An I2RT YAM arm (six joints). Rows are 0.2 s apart.
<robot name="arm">
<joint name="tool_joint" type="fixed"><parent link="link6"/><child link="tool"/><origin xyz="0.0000 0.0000 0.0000" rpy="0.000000 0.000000 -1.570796"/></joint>
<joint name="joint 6" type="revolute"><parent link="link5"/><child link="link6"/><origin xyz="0.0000 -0.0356 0.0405" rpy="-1.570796 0.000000 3.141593"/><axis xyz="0 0 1"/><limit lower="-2.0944" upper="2.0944"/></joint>
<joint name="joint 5" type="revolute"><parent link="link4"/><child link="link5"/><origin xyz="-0.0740 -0.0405 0.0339" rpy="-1.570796 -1.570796 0.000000"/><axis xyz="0 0 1"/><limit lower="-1.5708" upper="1.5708"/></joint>
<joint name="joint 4" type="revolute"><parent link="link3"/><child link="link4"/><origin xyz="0.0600 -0.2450 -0.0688" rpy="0.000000 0.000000 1.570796"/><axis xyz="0 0 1"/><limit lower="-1.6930" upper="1.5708"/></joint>
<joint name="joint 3" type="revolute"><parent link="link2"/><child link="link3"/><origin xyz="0.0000 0.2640 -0.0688" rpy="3.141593 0.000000 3.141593"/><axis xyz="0 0 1"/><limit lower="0.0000" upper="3.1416"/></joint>
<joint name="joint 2" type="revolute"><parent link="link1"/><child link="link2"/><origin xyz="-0.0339 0.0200 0.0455" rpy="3.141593 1.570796 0.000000"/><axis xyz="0 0 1"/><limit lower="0.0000" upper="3.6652"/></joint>
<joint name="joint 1" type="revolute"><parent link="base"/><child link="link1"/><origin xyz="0.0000 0.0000 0.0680" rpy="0.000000 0.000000 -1.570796"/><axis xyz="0 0 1"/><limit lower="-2.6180" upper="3.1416"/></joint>
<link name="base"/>
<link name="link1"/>
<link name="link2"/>
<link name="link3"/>
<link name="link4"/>
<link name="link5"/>
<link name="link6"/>
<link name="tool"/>
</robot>
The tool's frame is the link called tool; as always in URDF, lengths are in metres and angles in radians.
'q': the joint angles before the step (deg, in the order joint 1, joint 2, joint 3, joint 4, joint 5, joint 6). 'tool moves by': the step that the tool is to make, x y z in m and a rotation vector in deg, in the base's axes. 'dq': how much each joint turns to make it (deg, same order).
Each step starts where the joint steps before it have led.
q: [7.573, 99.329, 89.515, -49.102, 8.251, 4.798]
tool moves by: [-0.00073, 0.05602, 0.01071, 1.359, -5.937, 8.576]
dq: [8.371, 0.153, 1.137, 5.115, -0.219, -0.110]
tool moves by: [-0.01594, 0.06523, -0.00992, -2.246, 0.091, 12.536]
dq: [9.945, 1.684, -0.152, 1.420, 0.088, -3.344]
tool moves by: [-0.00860, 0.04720, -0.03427, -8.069, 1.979, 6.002]
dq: [7.060, 5.201, -0.154, 0.153, 5.595, -2.579]
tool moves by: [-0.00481, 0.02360, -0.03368, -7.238, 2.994, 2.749]
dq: [3.454, 4.874, -0.022, -1.289, 4.066, -1.464]
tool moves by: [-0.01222, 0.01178, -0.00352, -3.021, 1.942, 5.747]
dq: [2.317, 0.241, -0.065, -1.923, -0.306, -3.803]
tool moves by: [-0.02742, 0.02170, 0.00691, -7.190, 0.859, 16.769]
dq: [4.851, -1.312, 0.001, -2.646, -0.088, -13.486]
